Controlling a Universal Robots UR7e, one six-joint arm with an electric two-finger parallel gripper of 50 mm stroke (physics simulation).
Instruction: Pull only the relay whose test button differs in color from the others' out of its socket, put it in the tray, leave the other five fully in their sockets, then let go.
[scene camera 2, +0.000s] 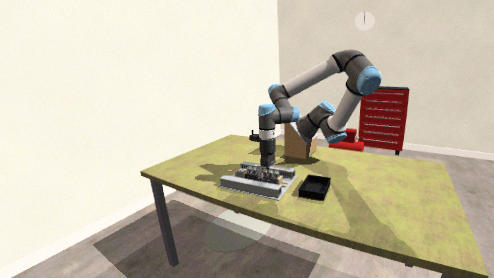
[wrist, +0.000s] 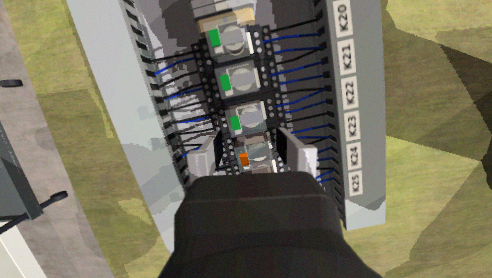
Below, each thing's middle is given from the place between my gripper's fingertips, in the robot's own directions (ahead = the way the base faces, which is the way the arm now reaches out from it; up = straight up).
Right now my hand is 30 mm to the left of the panel (wrist: 170, 35) and 40 mm above it.
